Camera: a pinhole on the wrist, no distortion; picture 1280 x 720 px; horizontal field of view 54.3 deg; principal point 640.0 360.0 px. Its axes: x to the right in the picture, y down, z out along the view. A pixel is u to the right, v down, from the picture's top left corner.
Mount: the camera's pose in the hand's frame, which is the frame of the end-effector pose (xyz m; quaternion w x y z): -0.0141 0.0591 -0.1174 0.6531 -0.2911 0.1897 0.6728
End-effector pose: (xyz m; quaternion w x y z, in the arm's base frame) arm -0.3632 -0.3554 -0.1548 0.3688 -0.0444 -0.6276 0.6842
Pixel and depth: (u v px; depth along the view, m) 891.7 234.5 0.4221
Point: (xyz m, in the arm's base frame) -0.5990 -0.4760 -0.4883
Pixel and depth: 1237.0 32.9 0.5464
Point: -0.7577 -0.4098 -0.6529
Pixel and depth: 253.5 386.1 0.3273
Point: -0.4991 -0.5444 -0.3107
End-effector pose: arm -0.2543 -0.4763 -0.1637 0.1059 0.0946 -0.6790 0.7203
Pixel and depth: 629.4 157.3 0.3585
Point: -0.3289 -0.6560 -0.4330
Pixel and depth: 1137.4 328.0 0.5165
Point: -0.3411 -0.6525 -0.6985
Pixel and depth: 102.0 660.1 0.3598
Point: -0.1529 -0.7325 -0.3478
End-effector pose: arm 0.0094 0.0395 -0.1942 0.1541 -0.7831 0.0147 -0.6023
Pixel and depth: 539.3 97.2 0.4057
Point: 0.2714 -0.1971 -0.3112
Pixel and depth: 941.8 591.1 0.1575
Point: -0.0026 -0.1301 -0.2974
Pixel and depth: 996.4 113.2 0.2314
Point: 0.0720 -0.2034 -0.2671
